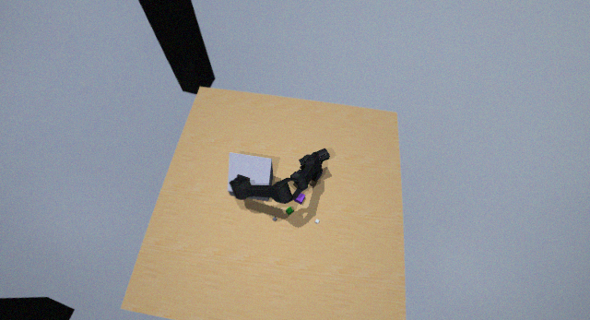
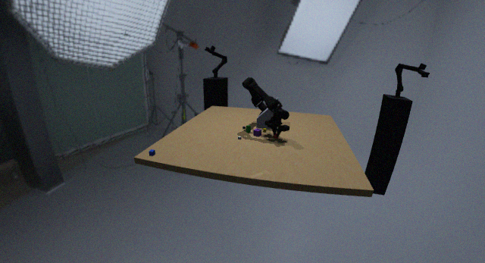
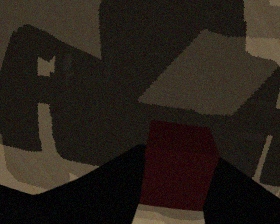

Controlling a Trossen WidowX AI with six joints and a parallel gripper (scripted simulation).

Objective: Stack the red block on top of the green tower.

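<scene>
Now: the purple block 140 mm to the right of my gripper tip and 10 mm above it. Also, from my gripper tip: yellow block: 110 mm to the right, 90 mm behind; small white block: 230 mm to the right, 120 mm ahead; dark red block: right at my gripper tip.
</scene>
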